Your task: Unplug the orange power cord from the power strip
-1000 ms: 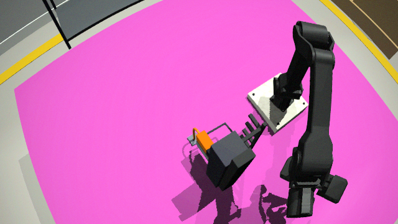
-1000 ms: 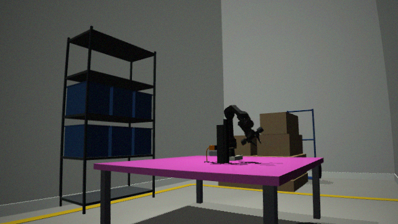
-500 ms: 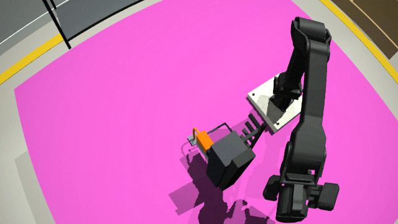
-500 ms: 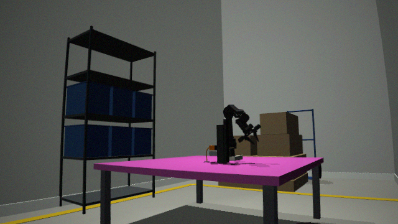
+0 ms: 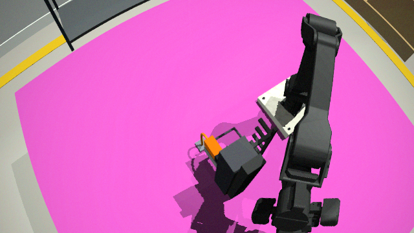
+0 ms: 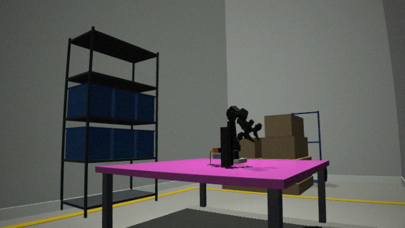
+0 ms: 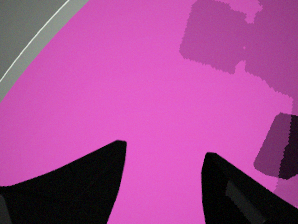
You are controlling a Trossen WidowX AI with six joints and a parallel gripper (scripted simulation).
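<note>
The orange plug lies 1 cm behind my gripper tip, 28 cm to the right of it and 5 cm below it. The rest, counted from my gripper tip: power strip 21 cm to the right, 3 cm below.
</note>
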